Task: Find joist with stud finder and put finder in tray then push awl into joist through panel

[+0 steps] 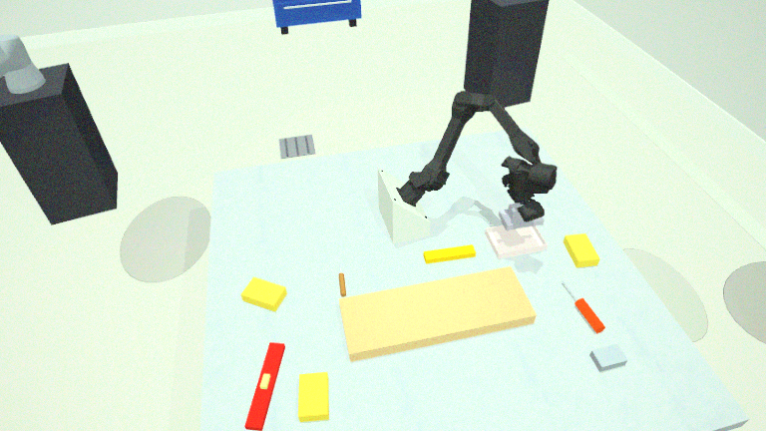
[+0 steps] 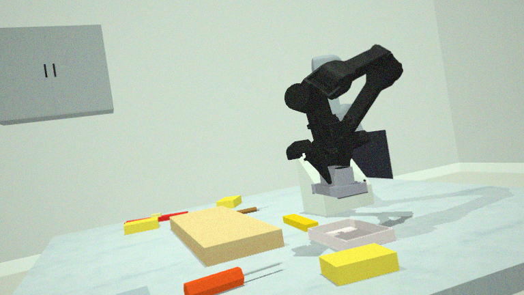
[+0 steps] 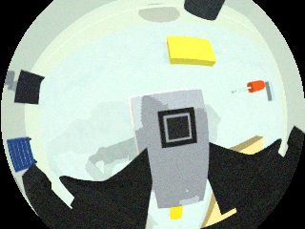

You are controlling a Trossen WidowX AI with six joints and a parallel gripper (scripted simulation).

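The pale pink tray is 1 cm behind my gripper tip, 1 cm to the right of it and 12 cm below it. Round my gripper tip: orange-handled screwdriver: 26 cm ahead, 3 cm to the left, 11 cm below; then yellow bar: 3 cm behind, 23 cm to the right, 12 cm below; then grey stud finder: 1 cm to the left, 2 cm above.
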